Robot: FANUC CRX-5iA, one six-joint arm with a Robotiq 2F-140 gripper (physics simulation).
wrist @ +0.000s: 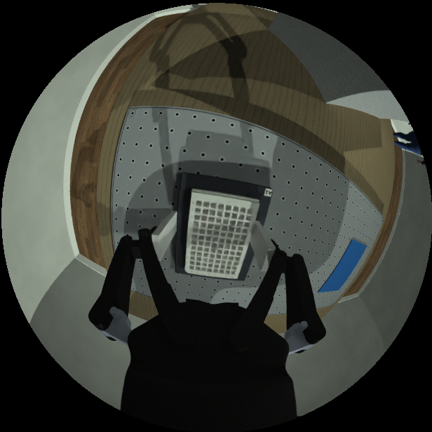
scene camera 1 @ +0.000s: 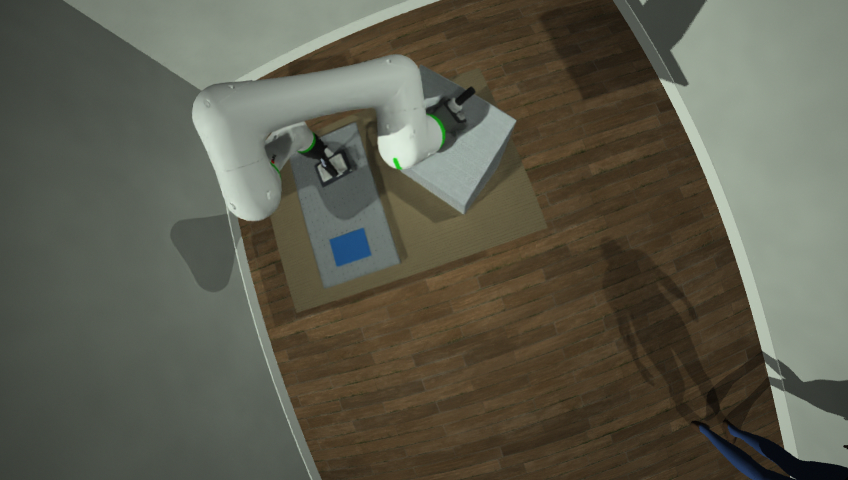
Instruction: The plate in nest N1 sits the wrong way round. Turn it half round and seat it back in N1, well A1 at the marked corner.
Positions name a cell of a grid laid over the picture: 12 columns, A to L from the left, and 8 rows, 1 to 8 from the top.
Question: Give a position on a white well plate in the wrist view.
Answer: G5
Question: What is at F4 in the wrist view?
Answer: A dark nest.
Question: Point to a blue rectangle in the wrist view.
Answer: J5
